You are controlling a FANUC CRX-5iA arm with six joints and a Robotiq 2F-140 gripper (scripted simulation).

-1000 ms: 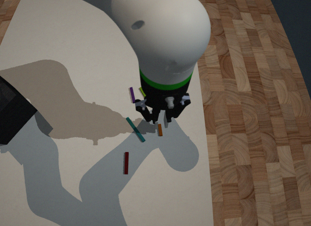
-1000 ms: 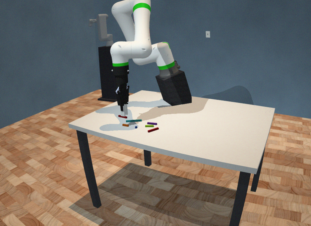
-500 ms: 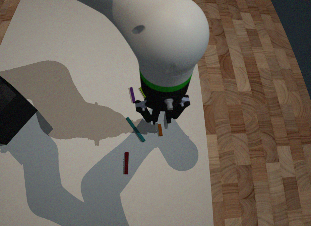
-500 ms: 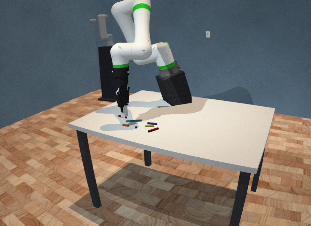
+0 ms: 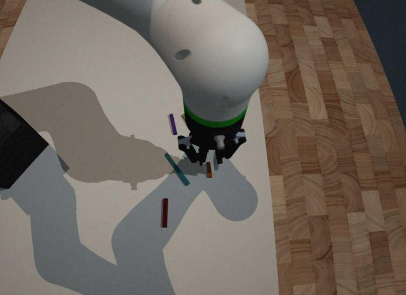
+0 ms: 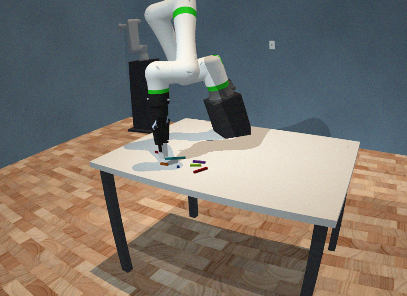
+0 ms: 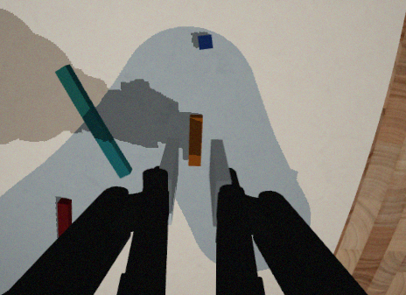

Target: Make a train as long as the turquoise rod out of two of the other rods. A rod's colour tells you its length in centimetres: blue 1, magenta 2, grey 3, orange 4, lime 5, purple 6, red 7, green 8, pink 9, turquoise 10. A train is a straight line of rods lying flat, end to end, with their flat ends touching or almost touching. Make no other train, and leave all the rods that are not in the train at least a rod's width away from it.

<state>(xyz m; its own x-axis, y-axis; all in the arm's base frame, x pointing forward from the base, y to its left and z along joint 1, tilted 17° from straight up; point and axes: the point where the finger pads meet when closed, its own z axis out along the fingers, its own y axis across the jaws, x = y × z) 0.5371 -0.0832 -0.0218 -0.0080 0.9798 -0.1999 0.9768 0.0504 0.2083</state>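
Right now the orange rod is 70 mm below my hand. Round my hand: lime rod (40 mm behind, 140 mm to the left, 70 mm below); then small blue rod (80 mm to the left, 70 mm below); then turquoise rod (80 mm behind, 10 mm to the left, 70 mm below).
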